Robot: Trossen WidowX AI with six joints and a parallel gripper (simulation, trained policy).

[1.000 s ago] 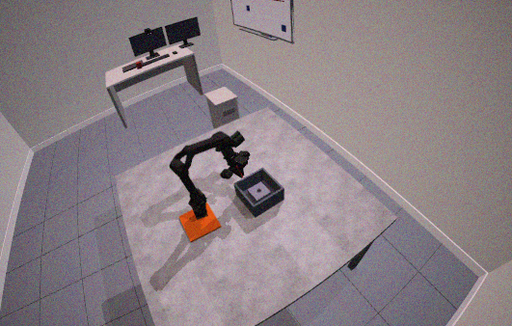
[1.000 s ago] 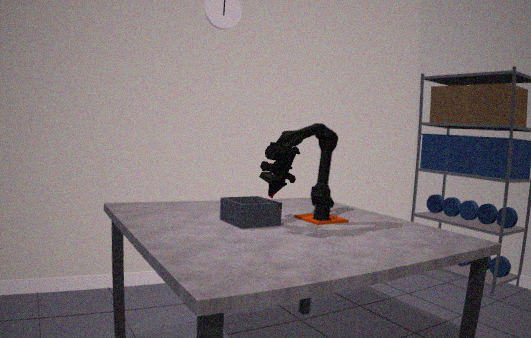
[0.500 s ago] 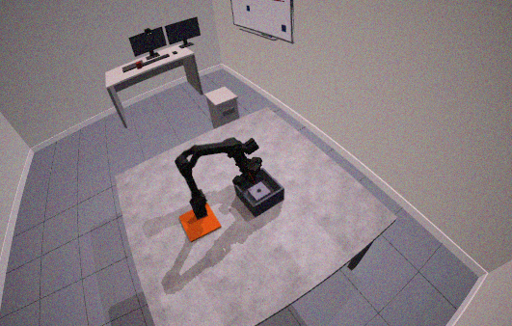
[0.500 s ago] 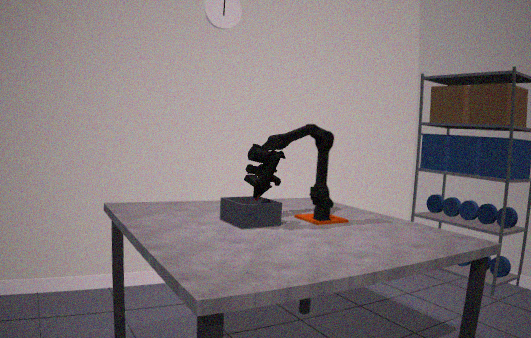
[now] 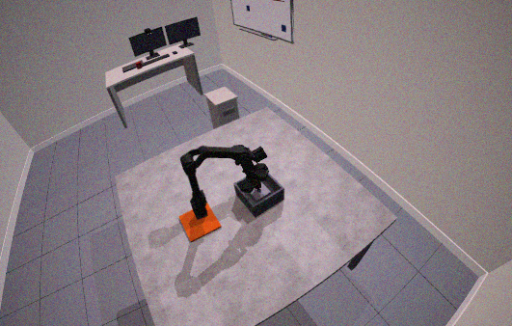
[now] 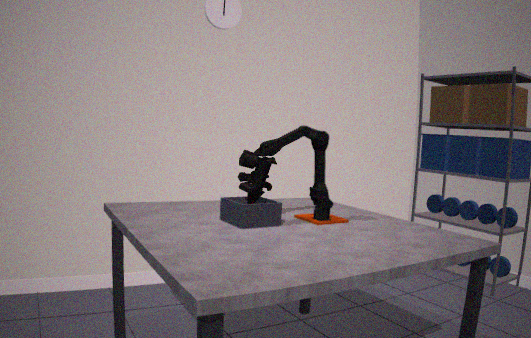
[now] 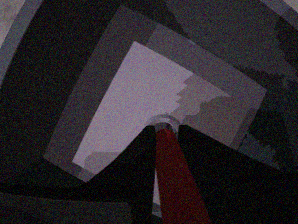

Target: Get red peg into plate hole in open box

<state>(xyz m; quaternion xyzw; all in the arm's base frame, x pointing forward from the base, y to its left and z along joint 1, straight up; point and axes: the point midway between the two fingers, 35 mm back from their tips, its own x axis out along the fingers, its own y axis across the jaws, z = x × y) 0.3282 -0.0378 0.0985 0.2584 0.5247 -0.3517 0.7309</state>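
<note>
Now: gripper tip 30 mm below the red peg, 10 mm to the right of it and 10 mm past it. From my gripper tip the other things lie so: grey box: 50 mm below.
</note>
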